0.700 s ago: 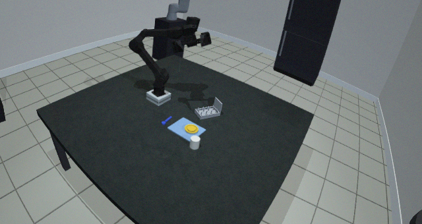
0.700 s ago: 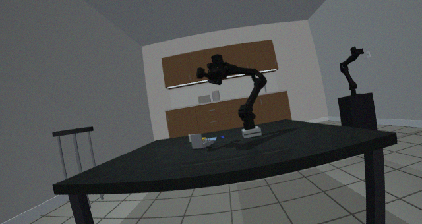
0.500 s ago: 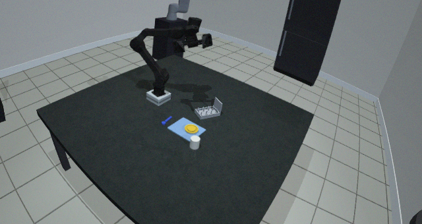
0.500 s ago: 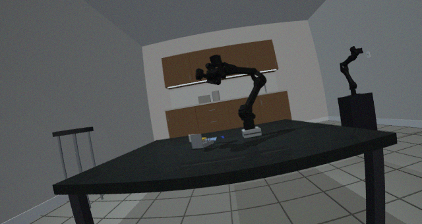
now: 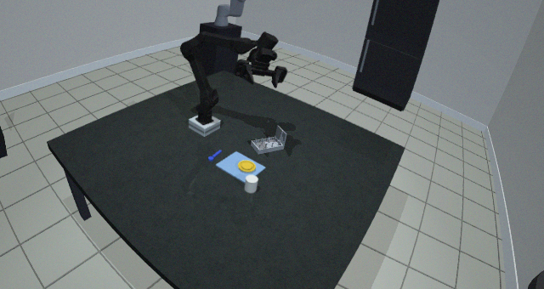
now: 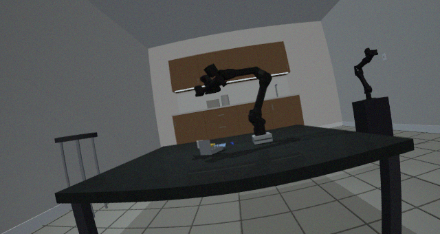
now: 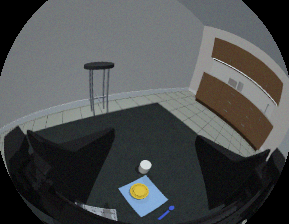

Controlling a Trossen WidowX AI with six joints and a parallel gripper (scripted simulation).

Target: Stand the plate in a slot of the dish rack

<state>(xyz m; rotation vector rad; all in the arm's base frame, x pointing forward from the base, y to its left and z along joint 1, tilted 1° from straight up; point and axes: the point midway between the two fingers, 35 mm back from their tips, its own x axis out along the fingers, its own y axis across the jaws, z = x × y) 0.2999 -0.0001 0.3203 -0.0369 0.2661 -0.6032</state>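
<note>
The yellow plate is 30 mm to the right of my gripper tip and 330 mm below it. Round my gripper tip: light blue mat (20 mm behind, 40 mm to the right, 350 mm below); dish rack (50 mm behind, 150 mm to the left, 330 mm below); white cup (90 mm ahead, 100 mm to the right, 320 mm below).
</note>
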